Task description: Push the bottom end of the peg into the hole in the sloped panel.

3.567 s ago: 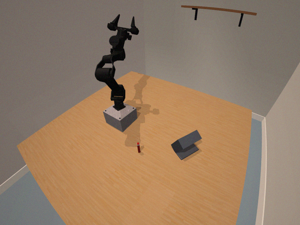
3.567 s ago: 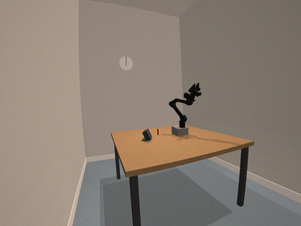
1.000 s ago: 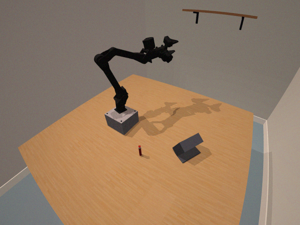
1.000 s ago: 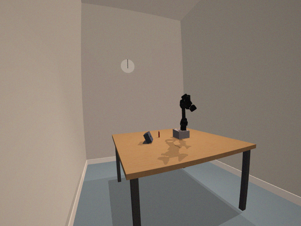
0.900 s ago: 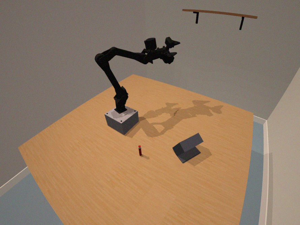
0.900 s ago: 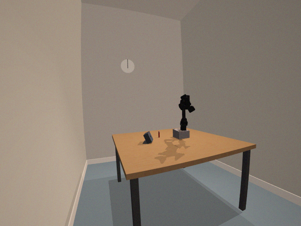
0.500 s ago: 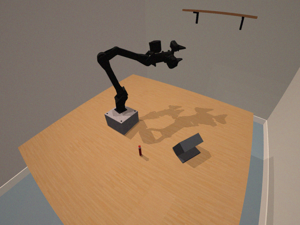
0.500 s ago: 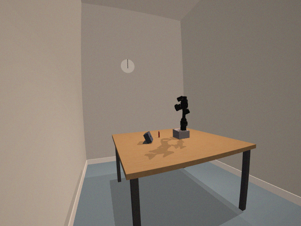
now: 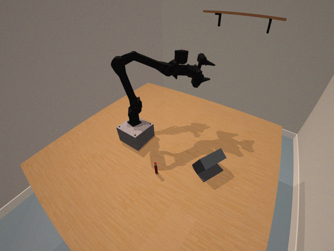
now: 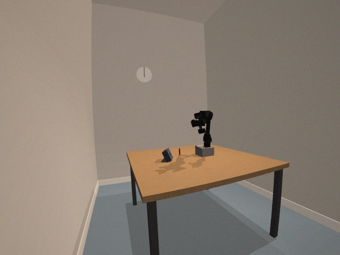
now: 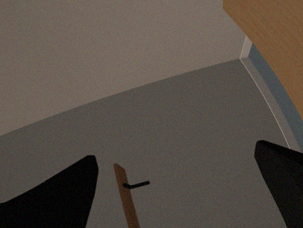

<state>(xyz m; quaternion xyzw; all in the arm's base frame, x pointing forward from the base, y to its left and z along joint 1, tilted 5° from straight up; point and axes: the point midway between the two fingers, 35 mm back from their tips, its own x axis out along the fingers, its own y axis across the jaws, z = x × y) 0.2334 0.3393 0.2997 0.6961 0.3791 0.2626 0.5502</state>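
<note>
My gripper tip is 5 cm short of the red square-sided peg, 49 cm to the left of it and 31 cm above it. From my gripper tip the other things lie so: dark grey sloped panel: 22 cm ahead, 29 cm to the right, 31 cm below.
</note>
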